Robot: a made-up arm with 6 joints.
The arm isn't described. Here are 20 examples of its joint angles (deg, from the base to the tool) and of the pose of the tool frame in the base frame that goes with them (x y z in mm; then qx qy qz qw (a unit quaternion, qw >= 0)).
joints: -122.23 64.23 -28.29 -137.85 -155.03 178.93
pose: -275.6 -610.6 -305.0 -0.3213 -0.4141 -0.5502 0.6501
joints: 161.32 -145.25 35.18 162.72 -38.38 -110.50
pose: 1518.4 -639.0 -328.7 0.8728 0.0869 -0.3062 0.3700
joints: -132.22 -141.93 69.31 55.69 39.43 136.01
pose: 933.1 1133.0 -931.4 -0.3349 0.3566 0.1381 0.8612
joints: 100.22 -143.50 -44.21 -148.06 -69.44 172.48
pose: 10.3 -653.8 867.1 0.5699 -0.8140 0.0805 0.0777
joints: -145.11 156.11 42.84 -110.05 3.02 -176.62
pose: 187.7 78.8 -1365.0 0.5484 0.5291 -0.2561 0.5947
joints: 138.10 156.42 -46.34 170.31 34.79 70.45
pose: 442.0 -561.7 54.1 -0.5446 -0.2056 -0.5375 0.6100
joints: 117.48 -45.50 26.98 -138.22 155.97 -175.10
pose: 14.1 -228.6 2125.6 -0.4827 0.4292 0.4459 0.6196
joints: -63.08 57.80 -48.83 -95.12 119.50 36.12
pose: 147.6 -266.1 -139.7 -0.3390 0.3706 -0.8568 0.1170
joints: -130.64 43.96 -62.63 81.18 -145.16 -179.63
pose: -279.9 -296.7 -45.2 0.3801 -0.3173 0.8139 0.3039
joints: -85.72 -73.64 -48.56 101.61 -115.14 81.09
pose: 34.7 -128.1 1286.9 -0.1937 -0.9301 0.3072 0.0559
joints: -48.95 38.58 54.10 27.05 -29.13 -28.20
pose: 989.4 -1305.3 1495.6 0.0604 0.0715 -0.5137 0.8528
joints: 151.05 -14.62 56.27 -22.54 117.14 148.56
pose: -114.5 195.0 2361.1 0.2138 0.0634 -0.0911 0.9706
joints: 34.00 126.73 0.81 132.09 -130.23 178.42
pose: 49.7 134.3 -1061.7 -0.2160 -0.1066 -0.0372 0.9698
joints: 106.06 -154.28 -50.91 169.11 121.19 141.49
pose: 67.8 -678.1 749.2 0.0352 0.3369 0.7705 0.5399
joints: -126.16 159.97 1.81 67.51 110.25 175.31
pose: 381.0 602.2 -918.1 -0.6791 0.4888 -0.2128 0.5046
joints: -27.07 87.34 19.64 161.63 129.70 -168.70
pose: 1258.4 -510.2 -553.4 -0.3720 -0.9009 -0.2046 0.0897
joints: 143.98 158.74 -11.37 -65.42 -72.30 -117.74
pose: 694.0 -440.5 -464.6 -0.0809 -0.1730 -0.7590 0.6224
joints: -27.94 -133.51 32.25 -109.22 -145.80 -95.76
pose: -1497.5 840.7 229.0 -0.0297 0.1936 0.0644 0.9785
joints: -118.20 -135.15 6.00 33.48 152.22 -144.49
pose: 642.8 1419.0 477.4 -0.5512 0.6602 0.2367 0.4520
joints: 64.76 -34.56 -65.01 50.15 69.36 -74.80
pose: 297.5 443.6 678.6 0.2778 0.1256 0.8244 0.4769
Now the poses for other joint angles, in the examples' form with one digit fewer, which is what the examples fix.
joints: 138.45 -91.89 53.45 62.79 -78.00 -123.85
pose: 1448 -1207 971 -0.862 -0.440 -0.221 0.119
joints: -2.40 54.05 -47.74 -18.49 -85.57 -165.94
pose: 440 -137 -143 0.041 -0.099 0.977 0.186
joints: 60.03 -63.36 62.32 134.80 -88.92 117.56
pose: -839 -1279 1715 -0.492 0.513 -0.273 0.647
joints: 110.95 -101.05 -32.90 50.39 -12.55 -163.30
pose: 265 -470 1367 -0.697 -0.424 -0.574 0.063
